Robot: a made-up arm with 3 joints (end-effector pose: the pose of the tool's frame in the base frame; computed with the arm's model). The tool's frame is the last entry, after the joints. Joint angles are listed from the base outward.
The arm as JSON. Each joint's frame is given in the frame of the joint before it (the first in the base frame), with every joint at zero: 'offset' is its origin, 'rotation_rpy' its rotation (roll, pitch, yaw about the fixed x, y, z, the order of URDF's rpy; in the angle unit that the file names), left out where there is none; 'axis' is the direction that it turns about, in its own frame. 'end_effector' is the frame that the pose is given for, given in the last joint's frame.
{
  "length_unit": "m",
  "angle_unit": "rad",
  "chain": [
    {
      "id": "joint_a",
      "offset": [
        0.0,
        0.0,
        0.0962
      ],
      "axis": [
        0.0,
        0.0,
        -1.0
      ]
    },
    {
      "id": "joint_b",
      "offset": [
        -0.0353,
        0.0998,
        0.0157
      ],
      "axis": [
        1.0,
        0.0,
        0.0
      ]
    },
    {
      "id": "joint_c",
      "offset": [
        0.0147,
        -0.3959,
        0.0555
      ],
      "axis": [
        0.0,
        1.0,
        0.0
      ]
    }
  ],
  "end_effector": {
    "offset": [
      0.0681,
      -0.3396,
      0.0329
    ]
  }
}
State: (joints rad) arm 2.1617 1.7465 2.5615
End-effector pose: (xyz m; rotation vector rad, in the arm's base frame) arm 0.2304 -0.0829 -0.6106 1.4206 0.2116 0.4034
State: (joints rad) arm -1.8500 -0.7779 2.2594
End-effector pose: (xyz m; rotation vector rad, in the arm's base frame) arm 0.4305 0.0834 0.6152 -1.8424 0.9006 0.2625
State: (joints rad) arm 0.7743 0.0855 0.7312
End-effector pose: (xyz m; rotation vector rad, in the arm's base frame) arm -0.4075 -0.4911 0.0835 0.3594 0.6603 -0.7072
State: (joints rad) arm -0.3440 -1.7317 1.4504
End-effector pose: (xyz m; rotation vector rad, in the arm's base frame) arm -0.0516 0.2041 0.8392 -1.4944 0.7668 -0.9758
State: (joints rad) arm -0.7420 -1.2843 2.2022
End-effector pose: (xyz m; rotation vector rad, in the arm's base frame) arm 0.0600 -0.1161 0.8121 -1.2204 1.3533 -0.8740
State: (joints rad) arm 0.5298 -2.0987 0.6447
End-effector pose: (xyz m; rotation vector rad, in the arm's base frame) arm 0.3018 0.4092 0.7267 -1.9177 0.9370 -0.9909
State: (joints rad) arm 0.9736 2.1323 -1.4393
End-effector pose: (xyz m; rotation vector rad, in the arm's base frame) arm 0.2923 0.2524 -0.5785 1.3167 -1.7940 -2.0691
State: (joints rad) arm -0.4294 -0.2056 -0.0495
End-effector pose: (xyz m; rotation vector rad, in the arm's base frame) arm 0.2920 -0.5278 0.3519 -0.1918 -0.0927 0.4329
